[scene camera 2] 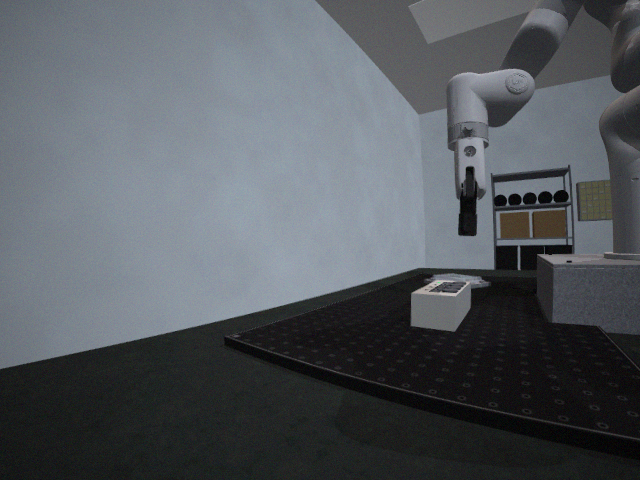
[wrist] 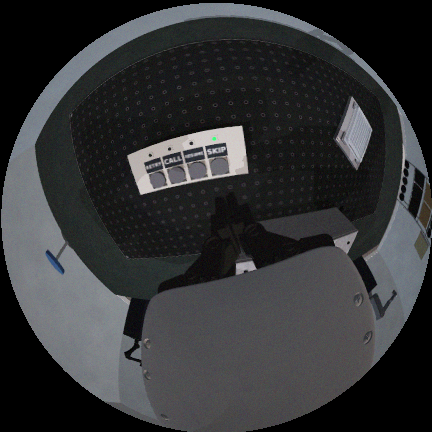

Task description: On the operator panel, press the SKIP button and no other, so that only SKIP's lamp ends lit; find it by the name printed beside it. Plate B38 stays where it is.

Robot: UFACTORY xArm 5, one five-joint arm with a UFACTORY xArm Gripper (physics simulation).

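Frame: origin at the arm's base, x ahead, y left, z up, level; millimetres.
Seen in the pictures: gripper, fingertip midpoint: [scene camera 2: 467, 235] [wrist: 229, 208].
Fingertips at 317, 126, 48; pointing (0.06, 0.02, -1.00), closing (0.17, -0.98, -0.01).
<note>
Pixels of each thing's top centre, then the offset from my fingertips to it, as dx, dy, dz. Level surfaces: height alone.
- cream operator panel at its top centre: [wrist: 182, 160] [scene camera 2: 444, 285] +33, +47, -86
- SKIP button at its top centre: [wrist: 219, 166] +14, +3, -86
- SKIP's lamp at its top centre: [wrist: 213, 138] +53, +2, -88
- RETRY at its top centre: [wrist: 149, 154] +56, +92, -88
- CALL at its top centre: [wrist: 169, 148] +55, +62, -88
- RESUME at its top centre: [wrist: 190, 142] +54, +32, -88
- pale ribbed plate at its top centre: [wrist: 361, 133] [scene camera 2: 456, 276] +71, -342, -116
- perforated board at its surface level: dz -142
The cream operator panel [scene camera 2: 433, 311] [wrist: 239, 145] stands on the dark perforated board. In the wrist view it has a row of round grey buttons labelled RETRY, CALL, RESUME and SKIP. The SKIP button [wrist: 219, 166] is at the right end of the row, below its label. SKIP's lamp [wrist: 214, 139] is lit green; the lamps of RETRY [wrist: 150, 155], CALL [wrist: 169, 149] and RESUME [wrist: 191, 143] are dark. My gripper [scene camera 2: 467, 234] [wrist: 229, 208] is shut and empty, pointing down well above the panel and touching nothing.
A pale ribbed plate [scene camera 2: 449, 277] [wrist: 356, 133] lies on the perforated board [scene camera 2: 361, 356] [wrist: 280, 65], apart from the panel; its name is not readable. The grey base block [scene camera 2: 594, 294] [wrist: 310, 223] stands beside the board. A shelf rack [scene camera 2: 532, 175] stands against the far wall.
</note>
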